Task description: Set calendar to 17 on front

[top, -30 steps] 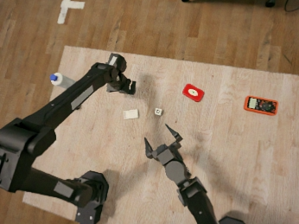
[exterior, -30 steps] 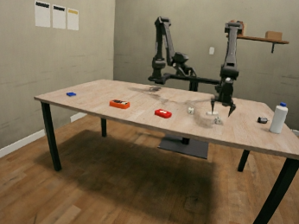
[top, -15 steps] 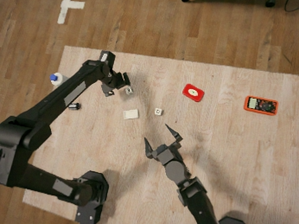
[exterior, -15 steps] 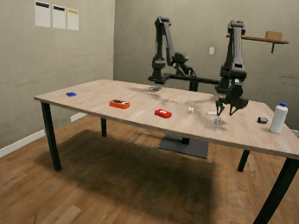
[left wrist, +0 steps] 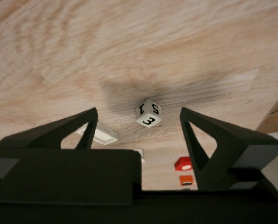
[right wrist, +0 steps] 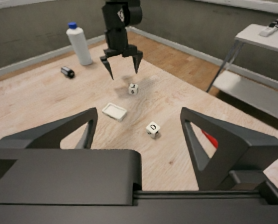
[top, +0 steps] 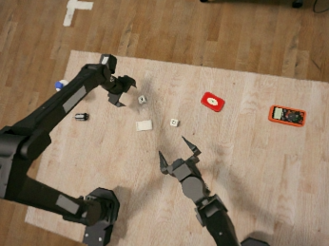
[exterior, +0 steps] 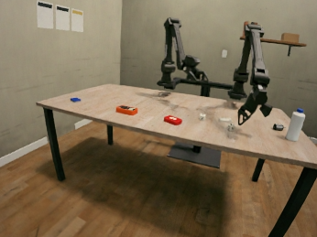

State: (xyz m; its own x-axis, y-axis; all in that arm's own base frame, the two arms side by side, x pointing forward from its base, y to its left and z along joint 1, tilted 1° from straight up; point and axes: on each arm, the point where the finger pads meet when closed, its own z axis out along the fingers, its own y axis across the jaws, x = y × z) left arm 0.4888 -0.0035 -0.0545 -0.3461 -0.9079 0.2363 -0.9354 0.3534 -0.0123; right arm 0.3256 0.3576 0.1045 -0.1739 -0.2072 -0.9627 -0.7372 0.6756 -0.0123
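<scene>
Right now my left hand is 120 mm past the white tray, 90 mm to the left of it and 50 mm above it. From my left hand the other things lie so: blue item (70 mm ahead, 1150 mm to the right, 50 mm below); then red flat object (40 mm ahead, 360 mm to the right, 40 mm below).
</scene>
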